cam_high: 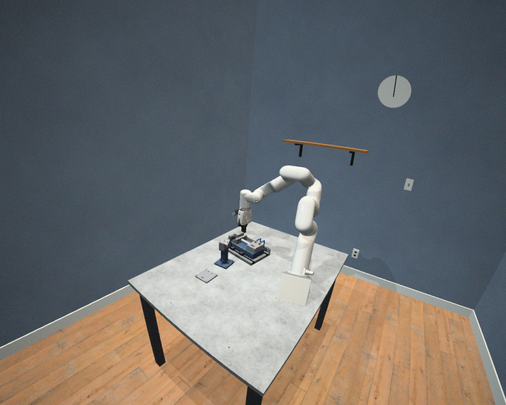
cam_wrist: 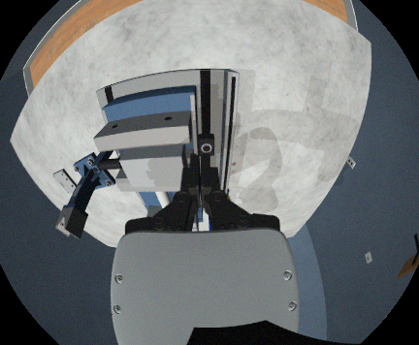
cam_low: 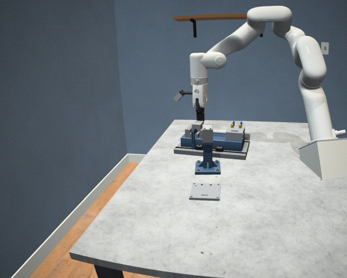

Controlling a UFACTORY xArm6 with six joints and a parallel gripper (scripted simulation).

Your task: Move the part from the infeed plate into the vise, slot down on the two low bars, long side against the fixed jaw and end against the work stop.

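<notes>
Now: the part 40 mm to the left of my hand and 30 mm below it. Also, from my hand: fixed jaw: 30 mm ahead, 60 mm to the left, 40 mm below; then cylinder rod: 90 mm behind, 60 mm to the left, 40 mm below; then work stop: 100 mm to the left, 30 mm below.
</notes>
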